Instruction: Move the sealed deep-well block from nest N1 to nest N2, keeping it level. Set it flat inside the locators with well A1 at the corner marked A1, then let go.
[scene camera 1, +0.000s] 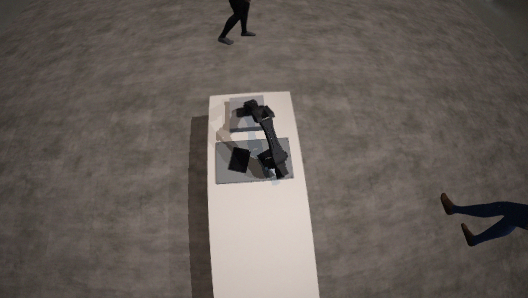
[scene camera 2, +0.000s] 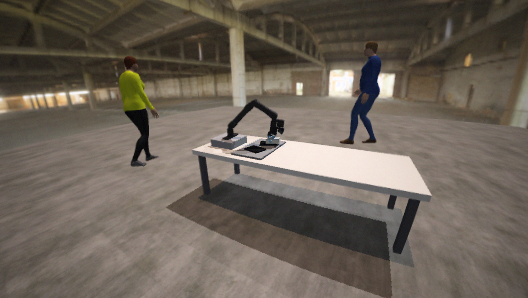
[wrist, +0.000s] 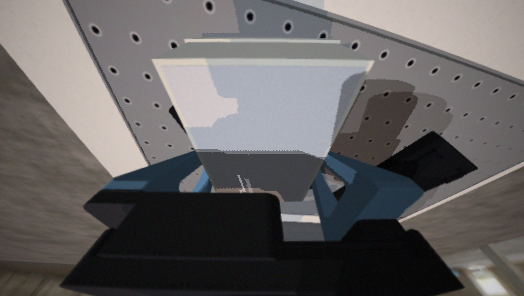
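Note:
The pale, flat-topped deep-well block is between the blue fingers of my gripper. The gripper is shut on it, one finger on each long side. The block looks about level. A black nest lies under the block and is mostly hidden by it. Whether the block still touches this nest I cannot tell. The other black nest is empty and lies turned at an angle. Its corner mark and well A1 cannot be made out.
Both nests are on a grey perforated plate. The arm's base stands on a grey box at the end of the white table. Two people are on the floor away from the table.

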